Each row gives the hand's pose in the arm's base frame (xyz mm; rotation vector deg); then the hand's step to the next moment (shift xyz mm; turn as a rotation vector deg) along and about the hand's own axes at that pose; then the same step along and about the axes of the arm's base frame.
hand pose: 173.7 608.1 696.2 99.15 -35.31 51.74
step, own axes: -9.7 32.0 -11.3 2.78 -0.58 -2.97
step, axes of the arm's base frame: -33.2 0.0 11.9 1.25 3.05 2.45
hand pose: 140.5 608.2 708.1 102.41 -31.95 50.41
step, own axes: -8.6 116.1 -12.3 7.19 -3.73 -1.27
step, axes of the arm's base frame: -92.5 -31.8 64.3 6.78 2.77 3.67
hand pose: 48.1 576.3 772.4 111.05 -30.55 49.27
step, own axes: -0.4 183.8 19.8 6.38 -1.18 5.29
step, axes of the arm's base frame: -115.0 -106.2 98.3 6.86 -4.19 2.34
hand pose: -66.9 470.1 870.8 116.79 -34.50 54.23
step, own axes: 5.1 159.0 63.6 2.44 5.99 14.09
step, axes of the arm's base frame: -78.5 -143.4 51.3 3.23 -15.13 -1.05
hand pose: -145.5 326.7 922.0 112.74 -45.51 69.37
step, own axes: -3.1 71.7 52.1 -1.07 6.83 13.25
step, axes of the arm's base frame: -31.4 -82.9 -3.4 0.83 -14.43 -3.78
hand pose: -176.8 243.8 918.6 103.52 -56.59 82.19
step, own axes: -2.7 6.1 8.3 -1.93 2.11 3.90
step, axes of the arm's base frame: -1.3 -9.6 -4.3 -0.05 -4.02 -2.69
